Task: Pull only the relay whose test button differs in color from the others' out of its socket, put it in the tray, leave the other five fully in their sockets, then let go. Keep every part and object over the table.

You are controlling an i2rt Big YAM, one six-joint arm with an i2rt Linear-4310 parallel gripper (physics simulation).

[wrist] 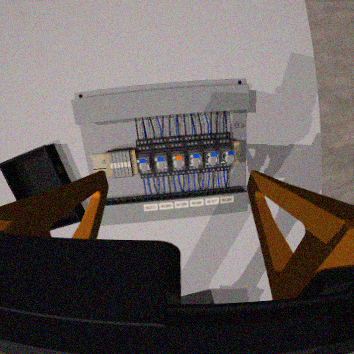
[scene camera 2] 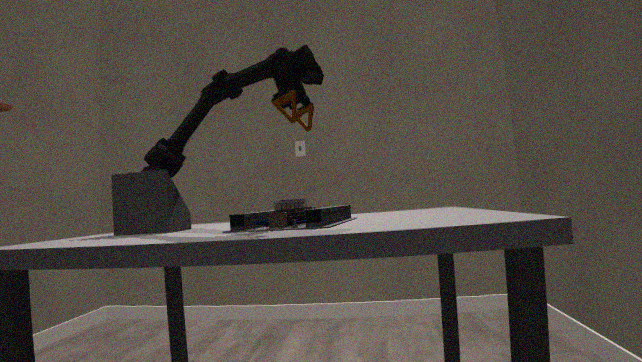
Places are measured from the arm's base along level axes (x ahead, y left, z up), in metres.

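Pixels of known places: gripper, fingertip midpoint: (wrist: 177, 178) (scene camera 2: 302, 126); arm's base at its link origin: (scene camera 2: 144, 190).
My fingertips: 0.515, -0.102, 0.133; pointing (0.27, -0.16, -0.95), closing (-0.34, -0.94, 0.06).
Observation:
For each thing: its top centre in the pictures, then the offset to it from my fingertips, as dx, dy, dz. "pt": a spot on its surface instead.
- relay with the orange test button, top centre: (wrist: 178, 162) -0.037, -0.001, -0.197
- grey panel at a spot on its surface: (wrist: 107, 136) pt +0.042, +0.109, -0.263
- tray at a spot on its surface: (wrist: 35, 172) pt +0.033, +0.284, -0.263
- wide grey duct at its top centre: (wrist: 161, 102) (scene camera 2: 330, 206) +0.062, -0.009, -0.223
The relay with the orange test button (wrist: 178, 159) stands in the middle part of the relay row in the wrist view. Blue-button relays stand on both sides of it, such as one to its left (wrist: 160, 162) and one to its right (wrist: 196, 159). All appear seated in their sockets. The row is on a grey panel (wrist: 107, 136) lying on the table. A black open box, which looks like the tray (wrist: 35, 172), is left of the panel, partly behind the left finger. My gripper (scene camera 2: 301, 125) (wrist: 177, 178) is open and empty, high above the panel.
A wide grey duct (wrist: 165, 104) runs along the panel's upper edge in the wrist view. Pale terminal blocks (wrist: 120, 163) stand left of the relays. Wires run above and below the row. The table's edge is at the right, with floor (wrist: 337, 100) beyond it.

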